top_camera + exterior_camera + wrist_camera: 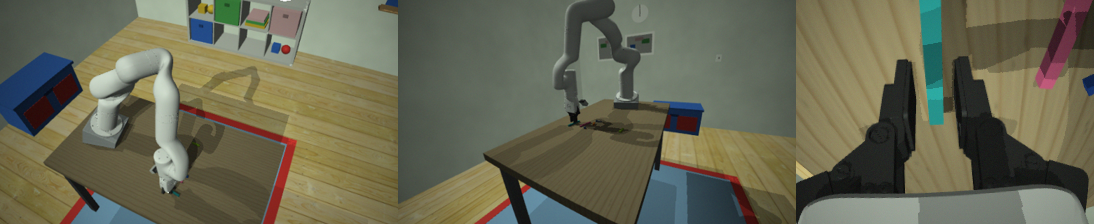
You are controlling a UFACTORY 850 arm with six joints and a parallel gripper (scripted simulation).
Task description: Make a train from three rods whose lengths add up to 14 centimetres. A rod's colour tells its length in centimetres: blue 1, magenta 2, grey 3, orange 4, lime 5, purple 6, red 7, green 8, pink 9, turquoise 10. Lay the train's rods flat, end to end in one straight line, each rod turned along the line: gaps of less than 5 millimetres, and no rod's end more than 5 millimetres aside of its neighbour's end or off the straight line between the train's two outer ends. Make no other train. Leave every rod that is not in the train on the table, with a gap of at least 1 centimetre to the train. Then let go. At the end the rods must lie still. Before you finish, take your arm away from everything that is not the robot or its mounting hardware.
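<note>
Now: the turquoise rod 30 mm below my hand. Also, from my hand: pink rod: 80 mm to the left, 30 mm below; then grey rod: 70 mm behind, 160 mm to the left, 30 mm below; then orange rod: 20 mm behind, 140 mm to the left, 30 mm below.
</note>
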